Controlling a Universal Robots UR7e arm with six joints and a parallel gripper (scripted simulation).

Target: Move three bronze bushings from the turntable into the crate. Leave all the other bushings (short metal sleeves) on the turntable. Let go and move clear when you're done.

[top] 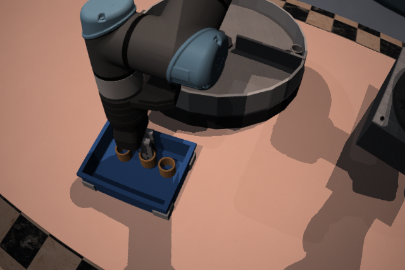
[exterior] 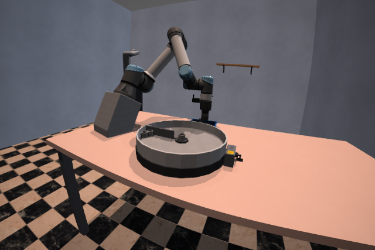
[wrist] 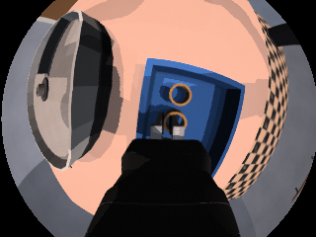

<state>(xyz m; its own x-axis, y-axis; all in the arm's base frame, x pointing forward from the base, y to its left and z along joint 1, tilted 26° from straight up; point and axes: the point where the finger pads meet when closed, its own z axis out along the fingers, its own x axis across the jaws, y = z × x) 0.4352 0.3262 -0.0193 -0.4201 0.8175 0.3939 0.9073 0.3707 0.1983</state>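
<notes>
Now: hand 4 cm to the right of the blue crate and 1 cm above it. The rest, counted from my hand: grey turntable (32 cm to the right, 6 cm ahead, 1 cm above).
</notes>
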